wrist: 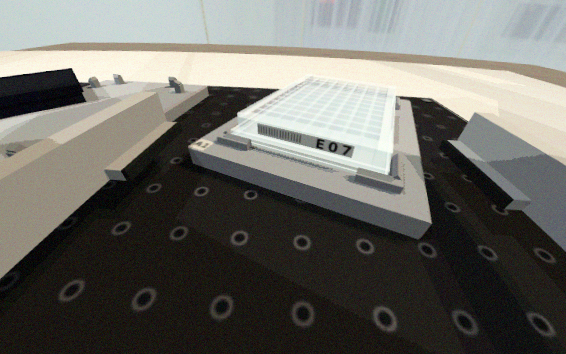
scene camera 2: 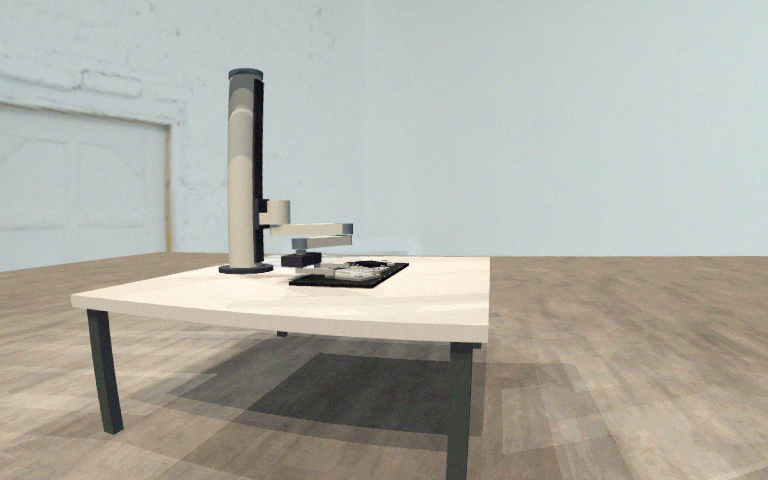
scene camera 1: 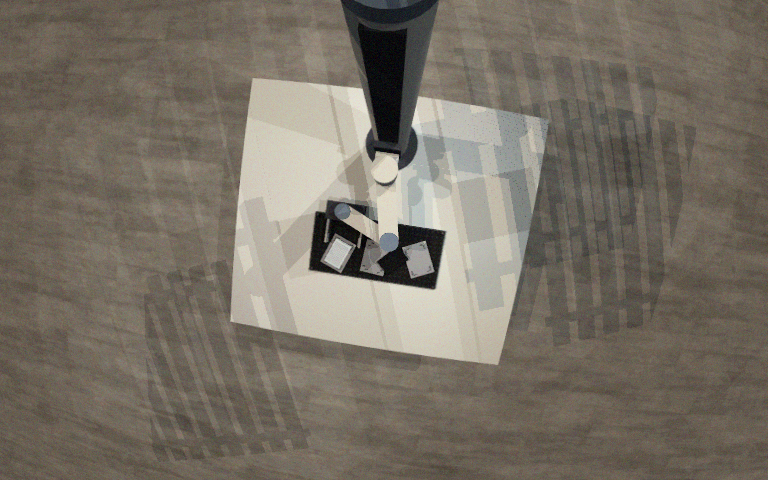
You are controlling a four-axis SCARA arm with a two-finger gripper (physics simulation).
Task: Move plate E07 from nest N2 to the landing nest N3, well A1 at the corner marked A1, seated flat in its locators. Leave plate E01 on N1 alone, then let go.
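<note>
Plate E07 [scene camera 1: 338, 253] [wrist: 320, 112], a clear plate with a barcode label, lies flat inside the corner locators of a grey nest [scene camera 1: 332, 264] [wrist: 300, 175] at the left end of the black board. A tag reading A1 [wrist: 201, 145] marks that nest's near left corner in the wrist view. Which corner holds well A1 of the plate cannot be told. My gripper [scene camera 1: 343, 235] [wrist: 310, 119] is open and empty, its fingers wide apart on the arm side of the nest, touching neither plate nor nest. Plate E01 and the nest numbers cannot be made out.
The black board [scene camera 1: 396, 278] also bears a middle nest [scene camera 1: 370, 266], partly hidden by the arm, and a right nest [scene camera 1: 419, 260]. A dark block [wrist: 40, 90] [scene camera 2: 368, 263] stands by the neighbouring nests. The arm's column [scene camera 2: 240, 186] rises from the pale table [scene camera 1: 294, 305].
</note>
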